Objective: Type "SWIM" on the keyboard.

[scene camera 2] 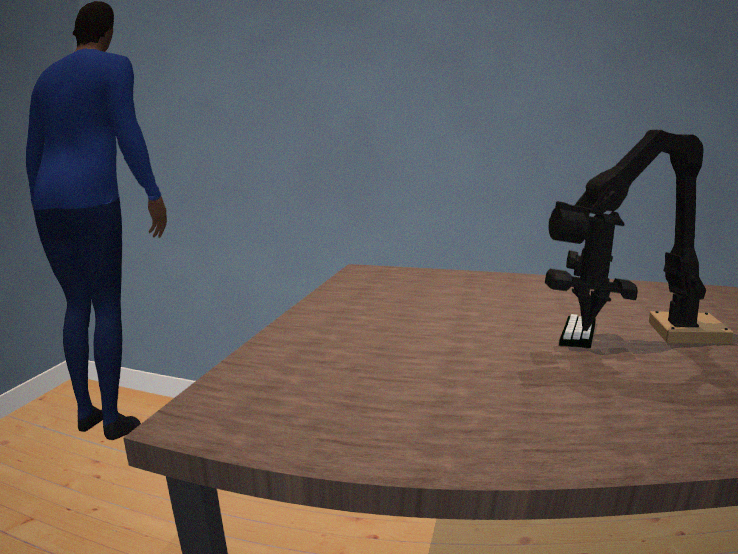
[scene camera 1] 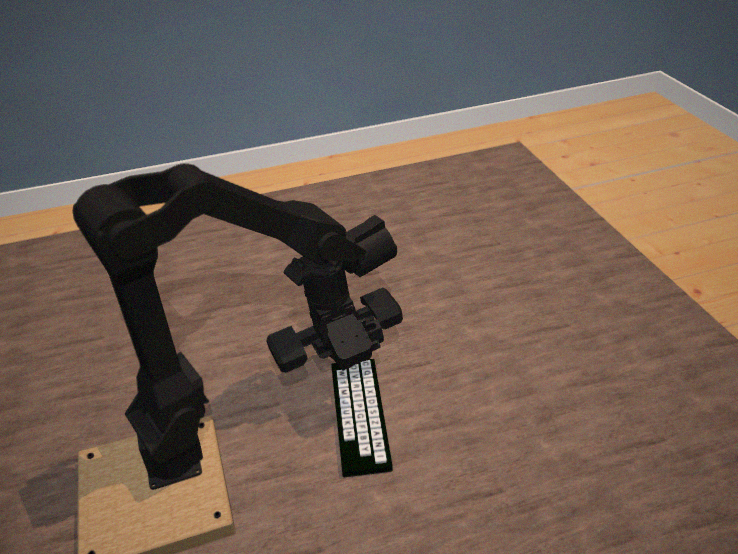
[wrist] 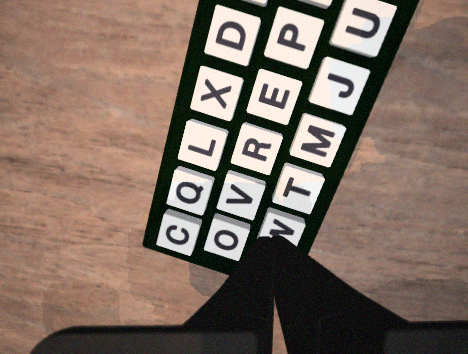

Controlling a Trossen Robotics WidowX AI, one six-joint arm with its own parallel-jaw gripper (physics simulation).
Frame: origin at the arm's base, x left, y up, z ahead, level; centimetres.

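Seen in the pictures: gripper, fingertip midpoint: [scene camera 2: 584, 330] [scene camera 1: 343, 368] [wrist: 270, 248]; arm's base, link origin: [scene camera 2: 683, 323] [scene camera 1: 173, 462].
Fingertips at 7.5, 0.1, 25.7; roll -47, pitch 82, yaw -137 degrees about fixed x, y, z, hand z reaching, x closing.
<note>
Offsets run from my fingertips to a thing's middle, as dx, dy, dz. "spot": to the spot under its first point. Level surfaces: height alone.
The dark green keyboard @[spot: -15.9, -1.4, -3.4] [scene camera 1: 357, 465] [wrist: 380, 70] lies on the table with three rows of white letter keys. My gripper [scene camera 2: 587, 329] [wrist: 270, 248] is shut and empty, pointing down. In the wrist view its fingertips overlap the lower part of the W key @[-0.1, -1.1, -0.4] [wrist: 286, 227], at the end of its row; whether that key is pressed down I cannot tell. The M key @[-3.7, -1.1, -1.2] [wrist: 318, 140] [scene camera 1: 343, 392] is further along the same row, past T. The S key @[-8.7, -1.1, +1.5] [scene camera 1: 372, 412] and the I key @[-15.9, -1.1, -0.2] [scene camera 1: 380, 456] are in the opposite outer row. The fingertips are hidden in scene camera 1.
The arm's wooden base plate [scene camera 1: 160, 518] [scene camera 2: 697, 335] stands beside the keyboard on the brown table @[dy -2.7] [scene camera 1: 536, 357] [scene camera 2: 357, 387]. A person in blue [scene camera 2: 80, 131] stands beyond the table's far left edge in scene camera 2.
</note>
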